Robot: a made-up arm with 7 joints.
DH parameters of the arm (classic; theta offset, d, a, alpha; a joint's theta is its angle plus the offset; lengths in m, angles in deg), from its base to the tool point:
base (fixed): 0 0.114 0 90
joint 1: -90 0.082 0.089 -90
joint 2: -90 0.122 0.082 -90
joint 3: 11.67 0 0.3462 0
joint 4: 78.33 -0.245 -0.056 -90
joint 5: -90 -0.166 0.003 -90
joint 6: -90 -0.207 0.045 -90
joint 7: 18.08 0 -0.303 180
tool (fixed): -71.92 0.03 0 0
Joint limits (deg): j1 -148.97..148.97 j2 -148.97..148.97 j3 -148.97..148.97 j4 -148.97..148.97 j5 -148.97..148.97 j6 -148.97..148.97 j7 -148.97..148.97
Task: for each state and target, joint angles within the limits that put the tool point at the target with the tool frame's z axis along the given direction. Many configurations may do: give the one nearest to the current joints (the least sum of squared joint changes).
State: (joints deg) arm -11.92 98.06 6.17 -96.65 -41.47 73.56 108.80
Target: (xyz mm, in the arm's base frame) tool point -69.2 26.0 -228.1 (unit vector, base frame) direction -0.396 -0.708 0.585
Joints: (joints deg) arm -14.46 120.37 36.39 -59.63 -26.44 65.28 117.97
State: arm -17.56 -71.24 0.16 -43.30 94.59 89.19 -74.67
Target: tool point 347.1 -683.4 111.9 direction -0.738 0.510 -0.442
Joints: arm -12.82 -35.00 -32.19 -25.88 121.68 68.25 -78.71
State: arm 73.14 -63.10 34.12 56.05 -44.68 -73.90 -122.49
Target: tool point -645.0 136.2 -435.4 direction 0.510 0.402 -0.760
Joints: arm 104.50 -49.14 32.24 79.19 -53.62 -79.75 -123.67
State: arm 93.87 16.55 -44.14 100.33 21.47 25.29 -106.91
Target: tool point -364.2 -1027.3 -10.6 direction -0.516 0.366 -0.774
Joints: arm 132.28 3.08 -34.83 114.64 -26.91 -8.56 -94.65
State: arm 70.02 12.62 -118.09 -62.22 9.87 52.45 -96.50
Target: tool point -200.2 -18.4 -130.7 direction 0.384 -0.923 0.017
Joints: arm 100.80 49.46 -148.97 -34.64 13.74 62.12 -92.79
